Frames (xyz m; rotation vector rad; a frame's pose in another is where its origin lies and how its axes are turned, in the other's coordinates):
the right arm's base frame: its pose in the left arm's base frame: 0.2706 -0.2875 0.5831 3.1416 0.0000 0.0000
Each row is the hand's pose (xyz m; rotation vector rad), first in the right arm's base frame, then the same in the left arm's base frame.
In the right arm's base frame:
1: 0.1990 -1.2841 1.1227 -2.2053 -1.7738 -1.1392
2: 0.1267 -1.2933 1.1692 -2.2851 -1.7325 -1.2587
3: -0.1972 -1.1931 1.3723 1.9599 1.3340 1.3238
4: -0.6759 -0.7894 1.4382 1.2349 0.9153 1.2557
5: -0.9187 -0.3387 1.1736 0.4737 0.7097 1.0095
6: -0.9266 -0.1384 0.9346 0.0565 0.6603 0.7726
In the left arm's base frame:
1: 0.4696 0.9966 -0.5396 0.1002 0.8239 -1.2828
2: 0.3973 1.0058 -0.5861 0.0109 0.8851 -1.2183
3: 0.0734 0.9056 -0.7892 -0.4701 1.0592 -1.0673
4: -0.4053 0.5019 -0.8551 -1.3101 1.2696 -0.9254
5: -0.6481 0.0512 -0.5905 -2.1834 1.2966 -0.9115
6: -0.6560 -0.1491 -0.3515 -2.6972 1.1423 -0.9762

